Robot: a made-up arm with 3 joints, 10 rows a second.
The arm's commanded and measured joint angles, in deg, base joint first. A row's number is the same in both.
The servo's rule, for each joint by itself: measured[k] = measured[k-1] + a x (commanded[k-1-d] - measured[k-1]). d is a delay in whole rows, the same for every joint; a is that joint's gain. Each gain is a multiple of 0.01, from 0.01 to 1. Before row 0 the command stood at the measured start. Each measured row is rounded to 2 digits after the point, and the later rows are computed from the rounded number. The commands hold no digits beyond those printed.
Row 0, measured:
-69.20 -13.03 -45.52
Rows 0 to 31, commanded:
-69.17 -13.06 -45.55
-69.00 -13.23 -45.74
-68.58 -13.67 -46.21
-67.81 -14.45 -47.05
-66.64 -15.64 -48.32
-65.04 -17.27 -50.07
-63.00 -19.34 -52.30
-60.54 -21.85 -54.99
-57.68 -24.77 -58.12
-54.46 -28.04 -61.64
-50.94 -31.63 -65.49
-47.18 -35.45 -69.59
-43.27 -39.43 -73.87
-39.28 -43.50 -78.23
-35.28 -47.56 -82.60
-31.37 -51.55 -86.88
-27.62 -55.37 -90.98
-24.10 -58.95 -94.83
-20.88 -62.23 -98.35
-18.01 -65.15 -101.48
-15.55 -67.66 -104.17
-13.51 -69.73 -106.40
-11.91 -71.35 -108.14
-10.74 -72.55 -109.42
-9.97 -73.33 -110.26
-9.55 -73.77 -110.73
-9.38 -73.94 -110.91
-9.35 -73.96 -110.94
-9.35 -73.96 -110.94
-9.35 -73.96 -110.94
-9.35 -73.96 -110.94
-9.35 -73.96 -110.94
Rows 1 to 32, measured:
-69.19 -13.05 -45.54
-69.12 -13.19 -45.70
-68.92 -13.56 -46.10
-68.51 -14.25 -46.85
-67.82 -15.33 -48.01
-66.79 -16.84 -49.64
-65.39 -18.79 -51.74
-63.60 -21.18 -54.31
-61.41 -23.98 -57.32
-58.84 -27.15 -60.73
-55.92 -30.64 -64.49
-52.69 -34.39 -68.52
-49.20 -38.32 -72.75
-45.53 -42.36 -77.08
-41.74 -46.42 -81.44
-37.90 -50.42 -85.74
-34.10 -54.28 -89.88
-30.40 -57.92 -93.79
-26.88 -61.28 -97.39
-23.60 -64.30 -100.62
-20.62 -66.92 -103.42
-17.99 -69.11 -105.77
-15.74 -70.86 -107.64
-13.89 -72.18 -109.05
-12.44 -73.08 -110.01
-11.37 -73.62 -110.58
-10.63 -73.87 -110.84
-10.16 -73.94 -110.92
-9.86 -73.96 -110.94
-9.67 -73.96 -110.94
-9.55 -73.96 -110.94
-9.48 -73.96 -110.94
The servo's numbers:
d 0
a 0.37 0.78 0.79

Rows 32 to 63, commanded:
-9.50 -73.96 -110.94
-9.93 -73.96 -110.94
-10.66 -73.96 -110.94
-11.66 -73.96 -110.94
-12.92 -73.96 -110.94
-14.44 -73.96 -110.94
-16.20 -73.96 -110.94
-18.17 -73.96 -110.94
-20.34 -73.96 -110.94
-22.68 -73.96 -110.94
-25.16 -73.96 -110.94
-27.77 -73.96 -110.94
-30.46 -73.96 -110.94
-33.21 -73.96 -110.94
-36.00 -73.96 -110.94
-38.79 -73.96 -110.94
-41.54 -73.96 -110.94
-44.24 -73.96 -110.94
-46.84 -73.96 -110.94
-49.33 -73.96 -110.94
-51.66 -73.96 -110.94
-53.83 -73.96 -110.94
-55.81 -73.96 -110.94
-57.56 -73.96 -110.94
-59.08 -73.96 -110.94
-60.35 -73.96 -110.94
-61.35 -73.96 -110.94
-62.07 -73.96 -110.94
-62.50 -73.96 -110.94
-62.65 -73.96 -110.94
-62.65 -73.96 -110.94
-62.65 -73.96 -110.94
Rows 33 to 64, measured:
-9.49 -73.96 -110.94
-9.65 -73.96 -110.94
-10.02 -73.96 -110.94
-10.63 -73.96 -110.94
-11.48 -73.96 -110.94
-12.58 -73.96 -110.94
-13.92 -73.96 -110.94
-15.49 -73.96 -110.94
-17.28 -73.96 -110.94
-19.28 -73.96 -110.94
-21.46 -73.96 -110.94
-23.79 -73.96 -110.94
-26.26 -73.96 -110.94
-28.83 -73.96 -110.94
-31.48 -73.96 -110.94
-34.18 -73.96 -110.94
-36.90 -73.96 -110.94
-39.62 -73.96 -110.94
-42.29 -73.96 -110.94
-44.89 -73.96 -110.94
-47.39 -73.96 -110.94
-49.77 -73.96 -110.94
-52.00 -73.96 -110.94
-54.06 -73.96 -110.94
-55.92 -73.96 -110.94
-57.56 -73.96 -110.94
-58.96 -73.96 -110.94
-60.11 -73.96 -110.94
-60.99 -73.96 -110.94
-61.60 -73.96 -110.94
-61.99 -73.96 -110.94
-62.23 -73.96 -110.94

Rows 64 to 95, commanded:
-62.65 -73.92 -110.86
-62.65 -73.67 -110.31
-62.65 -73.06 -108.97
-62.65 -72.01 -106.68
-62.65 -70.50 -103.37
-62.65 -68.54 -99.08
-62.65 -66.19 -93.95
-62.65 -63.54 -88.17
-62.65 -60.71 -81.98
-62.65 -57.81 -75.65
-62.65 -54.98 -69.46
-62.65 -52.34 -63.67
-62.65 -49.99 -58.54
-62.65 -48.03 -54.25
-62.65 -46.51 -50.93
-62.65 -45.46 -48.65
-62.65 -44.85 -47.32
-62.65 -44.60 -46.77
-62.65 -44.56 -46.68
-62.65 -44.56 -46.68
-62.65 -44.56 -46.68
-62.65 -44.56 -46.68
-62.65 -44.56 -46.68
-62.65 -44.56 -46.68
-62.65 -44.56 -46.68
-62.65 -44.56 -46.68
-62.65 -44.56 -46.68
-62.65 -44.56 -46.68
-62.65 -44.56 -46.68
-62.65 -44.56 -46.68
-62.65 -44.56 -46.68
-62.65 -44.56 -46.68
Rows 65 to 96, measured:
-62.39 -73.93 -110.88
-62.49 -73.73 -110.43
-62.55 -73.21 -109.28
-62.59 -72.27 -107.23
-62.61 -70.89 -104.18
-62.62 -69.06 -100.15
-62.63 -66.82 -95.25
-62.64 -64.26 -89.66
-62.64 -61.49 -83.59
-62.64 -58.62 -77.32
-62.64 -55.78 -71.11
-62.64 -53.10 -65.23
-62.64 -50.67 -59.94
-62.64 -48.61 -55.44
-62.64 -46.97 -51.88
-62.64 -45.79 -49.33
-62.64 -45.06 -47.74
-62.64 -44.70 -46.97
-62.64 -44.59 -46.74
-62.64 -44.57 -46.69
-62.64 -44.56 -46.68
-62.64 -44.56 -46.68
-62.64 -44.56 -46.68
-62.64 -44.56 -46.68
-62.64 -44.56 -46.68
-62.64 -44.56 -46.68
-62.64 -44.56 -46.68
-62.64 -44.56 -46.68
-62.64 -44.56 -46.68
-62.64 -44.56 -46.68
-62.64 -44.56 -46.68
-62.64 -44.56 -46.68

